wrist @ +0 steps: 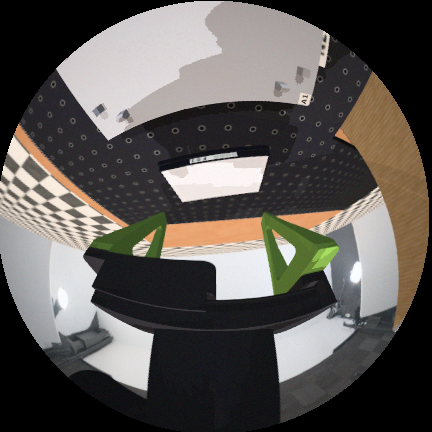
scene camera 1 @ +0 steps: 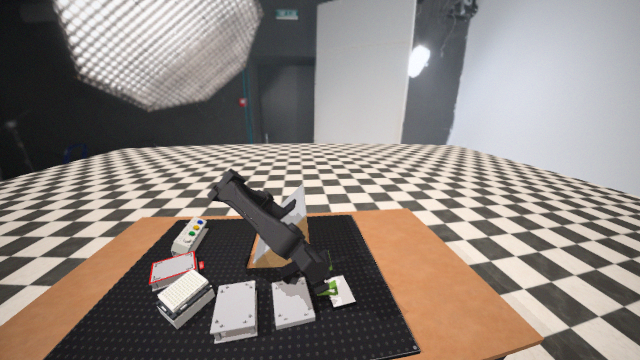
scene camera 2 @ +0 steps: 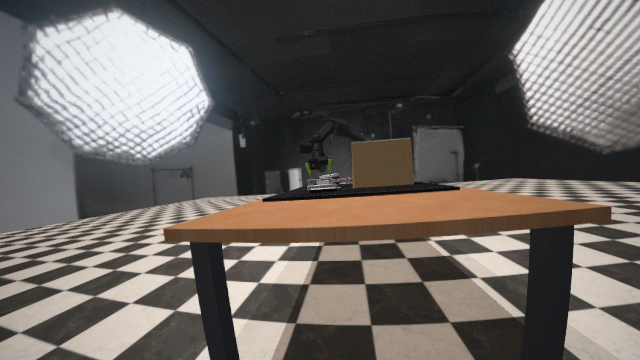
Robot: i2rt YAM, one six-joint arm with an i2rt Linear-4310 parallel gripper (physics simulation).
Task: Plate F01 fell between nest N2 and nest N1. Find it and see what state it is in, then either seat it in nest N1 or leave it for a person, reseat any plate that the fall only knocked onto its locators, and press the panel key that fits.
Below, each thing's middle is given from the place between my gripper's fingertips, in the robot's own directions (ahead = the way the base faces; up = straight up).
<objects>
I see the nest N2 [scene camera 1: 292, 305] 140 mm to the right of my hand, 60 mm below it and 20 mm ahead of it.
</objects>
